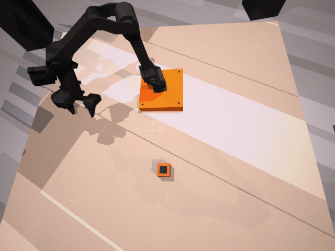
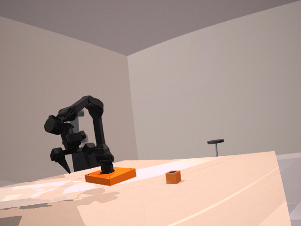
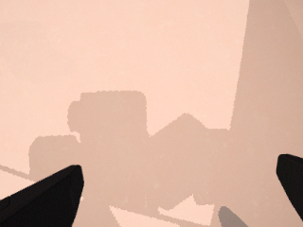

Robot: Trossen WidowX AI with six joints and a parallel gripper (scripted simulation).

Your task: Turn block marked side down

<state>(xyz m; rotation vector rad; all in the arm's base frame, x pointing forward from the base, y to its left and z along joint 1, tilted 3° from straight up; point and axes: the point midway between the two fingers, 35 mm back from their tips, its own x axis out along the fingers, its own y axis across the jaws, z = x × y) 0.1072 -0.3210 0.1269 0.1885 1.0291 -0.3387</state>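
My gripper tip is 290 mm to the right of the orange block, 260 mm short of it and 80 mm above it.
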